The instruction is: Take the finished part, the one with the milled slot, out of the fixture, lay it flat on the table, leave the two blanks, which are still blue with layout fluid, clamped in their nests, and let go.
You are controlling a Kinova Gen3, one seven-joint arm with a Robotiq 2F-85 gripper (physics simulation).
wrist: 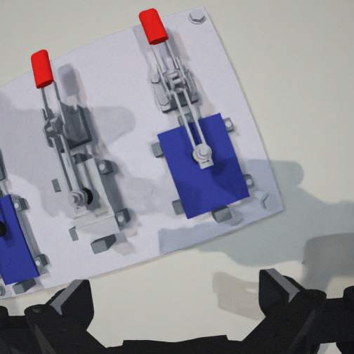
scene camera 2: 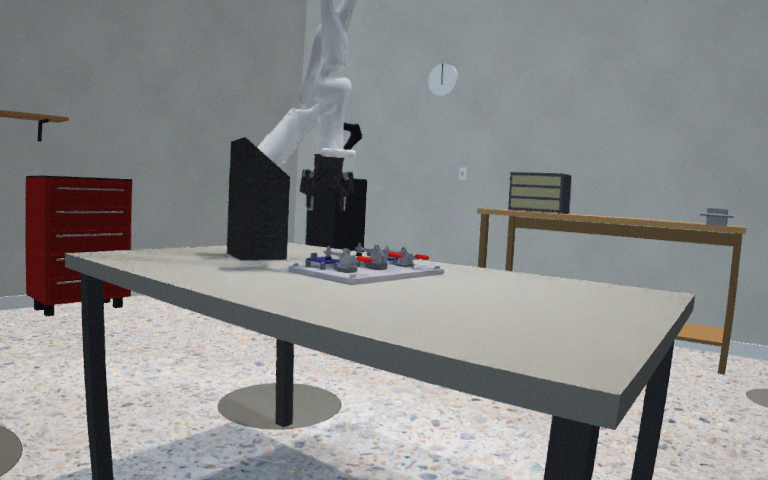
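The grey finished part sits in the middle nest of the light fixture plate, with a toggle clamp's arm reaching over it and its red handle pointing away. One blue blank lies in the right nest under its clamp arm. Another blue blank is at the left, partly cut off by the wrist view's edge. My gripper is open and empty, above the fixture in the scene view. Whether the middle clamp's tip touches the part, I cannot tell.
The fixture plate lies on the pale table. A black pedestal carries the arm. Another black block stands behind the gripper. Raised clamps and small nest blocks surround the parts. A red cabinet and a wooden bench stand farther off.
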